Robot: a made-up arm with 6 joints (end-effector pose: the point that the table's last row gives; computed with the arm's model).
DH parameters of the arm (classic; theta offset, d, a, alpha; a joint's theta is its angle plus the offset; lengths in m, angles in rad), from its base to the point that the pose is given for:
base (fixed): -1.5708 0 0.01 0
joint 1: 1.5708 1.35 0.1 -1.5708
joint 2: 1.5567 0 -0.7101 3.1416
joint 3: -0.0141 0 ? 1.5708
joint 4: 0 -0.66 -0.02 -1.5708
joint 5: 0 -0.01 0.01 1.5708
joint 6: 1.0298 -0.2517 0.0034 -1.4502
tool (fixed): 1.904 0.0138 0 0
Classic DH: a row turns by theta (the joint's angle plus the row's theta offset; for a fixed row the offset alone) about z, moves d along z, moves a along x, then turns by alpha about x.
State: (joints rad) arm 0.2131 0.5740 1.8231 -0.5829 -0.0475 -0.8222
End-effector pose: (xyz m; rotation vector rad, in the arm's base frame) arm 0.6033 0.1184 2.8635 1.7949 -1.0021 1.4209
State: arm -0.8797 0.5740 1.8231 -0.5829 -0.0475 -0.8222
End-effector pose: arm 0.3915 -0.4867 2.8635 0.9102 -1.6075 0.7026
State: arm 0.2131 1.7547 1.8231 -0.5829 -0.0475 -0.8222
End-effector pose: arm 1.6585 0.3467 1.4475 1.9472 -0.1911 0.2893
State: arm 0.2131 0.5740 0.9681 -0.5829 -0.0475 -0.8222
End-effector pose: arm 1.2289 0.2537 2.4446 1.9604 -0.4132 0.5998
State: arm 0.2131 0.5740 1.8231 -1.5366 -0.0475 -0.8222
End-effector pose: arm 0.6024 0.1226 2.8636 -2.5519 0.3314 -1.6613
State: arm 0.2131 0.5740 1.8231 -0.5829 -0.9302 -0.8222
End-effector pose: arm 0.6912 0.2412 2.7122 1.6838 -0.0939 0.9841
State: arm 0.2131 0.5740 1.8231 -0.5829 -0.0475 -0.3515
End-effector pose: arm 0.5983 0.1148 2.8658 1.3285 -1.1842 1.2299
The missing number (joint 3, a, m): -0.16
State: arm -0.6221 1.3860 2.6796 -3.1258 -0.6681 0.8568
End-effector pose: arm 0.6046 -0.4546 2.3962 1.3039 -1.1112 2.1398
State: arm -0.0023 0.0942 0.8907 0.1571 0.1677 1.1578
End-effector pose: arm 0.6319 0.0137 2.8605 -0.9081 -0.8924 -0.0223
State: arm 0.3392 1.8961 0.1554 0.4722 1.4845 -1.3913
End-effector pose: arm 0.9511 0.4531 0.3757 1.9067 0.5545 0.3976
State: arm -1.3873 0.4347 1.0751 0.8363 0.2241 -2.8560
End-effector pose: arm 0.2343 -0.9927 2.6884 1.3679 -1.7891 0.3704
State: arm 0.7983 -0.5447 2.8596 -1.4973 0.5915 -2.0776
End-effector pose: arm -0.6550 -0.8813 1.5531 0.7507 -0.9918 -1.4461
